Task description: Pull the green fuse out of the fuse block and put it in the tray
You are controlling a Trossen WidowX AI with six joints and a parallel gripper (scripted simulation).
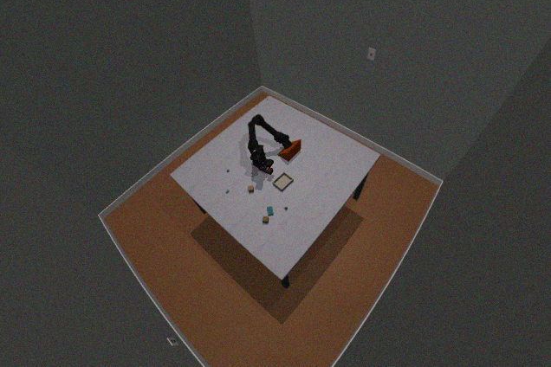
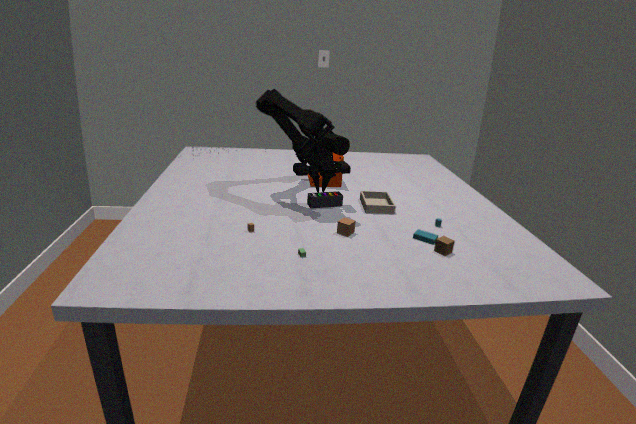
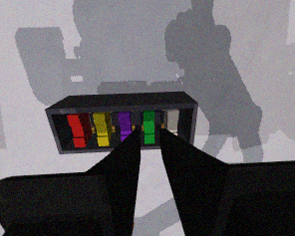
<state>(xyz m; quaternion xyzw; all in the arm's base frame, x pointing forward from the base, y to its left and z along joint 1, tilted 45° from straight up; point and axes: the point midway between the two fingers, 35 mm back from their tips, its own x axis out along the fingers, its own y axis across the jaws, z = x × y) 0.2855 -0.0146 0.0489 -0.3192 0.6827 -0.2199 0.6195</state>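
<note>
Right now my gripper tip is 200 mm to the right of the beige tray and 50 mm above it. Also, from my gripper tip: brown cube (230 mm to the right, 190 mm ahead, 40 mm below); then teal bar (280 mm to the left, 260 mm ahead, 40 mm below); then green fuse (330 mm ahead, 100 mm to the right, 40 mm below).
</note>
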